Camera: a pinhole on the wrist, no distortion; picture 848 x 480 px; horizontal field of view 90.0 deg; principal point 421.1 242.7 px. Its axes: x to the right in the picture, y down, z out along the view. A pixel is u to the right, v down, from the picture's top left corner.
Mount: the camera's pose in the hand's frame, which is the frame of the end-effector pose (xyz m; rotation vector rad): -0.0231 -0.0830 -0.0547 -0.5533 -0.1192 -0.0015
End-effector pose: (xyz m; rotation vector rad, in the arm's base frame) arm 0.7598 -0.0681 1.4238 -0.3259 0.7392 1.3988
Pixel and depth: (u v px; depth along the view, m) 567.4 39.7 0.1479
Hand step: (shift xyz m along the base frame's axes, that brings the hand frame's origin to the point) 0.0927 0.0650 0.0644
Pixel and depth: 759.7 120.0 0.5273
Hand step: 0.0680 0.5863 0.1875
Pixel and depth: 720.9 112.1 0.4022
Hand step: 0.0745 0.4019 0.1545
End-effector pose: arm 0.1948 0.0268 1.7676 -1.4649 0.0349 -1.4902
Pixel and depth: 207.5 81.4 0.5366
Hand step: 0.2859 0.5007 -0.1478
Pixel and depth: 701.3 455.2 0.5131
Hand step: 0.5280 -0.2076 0.0084
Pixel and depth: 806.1 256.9 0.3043
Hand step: 0.2822 -0.0501 0.1611
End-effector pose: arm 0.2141 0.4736 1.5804 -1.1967 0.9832 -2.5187
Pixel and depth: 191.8 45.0 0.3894
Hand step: 0.4472 -0.0184 0.0071
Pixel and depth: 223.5 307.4 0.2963
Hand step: 0.2309 -0.0761 -0.1162
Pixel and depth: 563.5 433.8 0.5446
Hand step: 0.1058 -0.5079 -0.0642
